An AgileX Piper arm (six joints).
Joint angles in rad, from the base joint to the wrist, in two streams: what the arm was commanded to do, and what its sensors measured. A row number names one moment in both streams.
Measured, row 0:
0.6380, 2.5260, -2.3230, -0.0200, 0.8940, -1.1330
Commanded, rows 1 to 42:
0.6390, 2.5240, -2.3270, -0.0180, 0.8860, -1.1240
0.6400, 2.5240, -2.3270, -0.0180, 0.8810, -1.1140
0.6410, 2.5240, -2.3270, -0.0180, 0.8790, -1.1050
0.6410, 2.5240, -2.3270, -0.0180, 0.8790, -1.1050
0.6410, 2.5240, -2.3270, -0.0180, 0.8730, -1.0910
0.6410, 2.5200, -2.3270, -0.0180, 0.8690, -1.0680
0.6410, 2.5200, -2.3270, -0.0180, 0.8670, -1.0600
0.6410, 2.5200, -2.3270, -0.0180, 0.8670, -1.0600
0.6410, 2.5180, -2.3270, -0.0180, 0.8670, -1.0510
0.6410, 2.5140, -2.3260, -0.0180, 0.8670, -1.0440
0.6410, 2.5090, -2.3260, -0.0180, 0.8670, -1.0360
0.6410, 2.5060, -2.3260, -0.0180, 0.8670, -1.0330
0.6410, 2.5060, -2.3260, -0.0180, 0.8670, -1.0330
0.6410, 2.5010, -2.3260, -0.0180, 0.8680, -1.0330
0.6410, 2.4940, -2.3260, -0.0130, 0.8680, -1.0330
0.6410, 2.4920, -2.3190, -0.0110, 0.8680, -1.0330
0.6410, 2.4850, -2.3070, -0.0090, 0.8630, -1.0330
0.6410, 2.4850, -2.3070, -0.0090, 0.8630, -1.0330
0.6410, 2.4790, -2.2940, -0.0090, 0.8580, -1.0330
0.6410, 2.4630, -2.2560, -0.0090, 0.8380, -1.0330
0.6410, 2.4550, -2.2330, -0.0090, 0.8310, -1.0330
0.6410, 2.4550, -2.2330, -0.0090, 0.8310, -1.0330
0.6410, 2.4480, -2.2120, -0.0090, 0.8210, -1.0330
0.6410, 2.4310, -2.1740, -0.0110, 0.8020, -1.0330
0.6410, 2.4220, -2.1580, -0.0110, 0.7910, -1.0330
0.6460, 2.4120, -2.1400, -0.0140, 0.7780, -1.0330
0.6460, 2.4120, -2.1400, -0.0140, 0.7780, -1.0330
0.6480, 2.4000, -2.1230, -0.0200, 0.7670, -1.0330
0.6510, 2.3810, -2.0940, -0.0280, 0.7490, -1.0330
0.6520, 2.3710, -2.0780, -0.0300, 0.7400, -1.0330
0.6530, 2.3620, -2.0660, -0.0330, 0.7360, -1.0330
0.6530, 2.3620, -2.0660, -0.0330, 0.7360, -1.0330
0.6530, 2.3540, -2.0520, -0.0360, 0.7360, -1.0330
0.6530, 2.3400, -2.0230, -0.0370, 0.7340, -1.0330
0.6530, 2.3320, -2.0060, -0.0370, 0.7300, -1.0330
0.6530, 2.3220, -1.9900, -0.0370, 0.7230, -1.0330
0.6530, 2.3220, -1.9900, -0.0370, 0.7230, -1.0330
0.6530, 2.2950, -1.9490, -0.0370, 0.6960, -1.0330
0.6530, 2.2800, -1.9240, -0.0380, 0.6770, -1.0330
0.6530, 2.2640, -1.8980, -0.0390, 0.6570, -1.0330
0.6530, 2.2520, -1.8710, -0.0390, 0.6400, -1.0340
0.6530, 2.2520, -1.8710, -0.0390, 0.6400, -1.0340
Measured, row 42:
0.6510, 2.3010, -1.9310, -0.0350, 0.6900, -1.0370
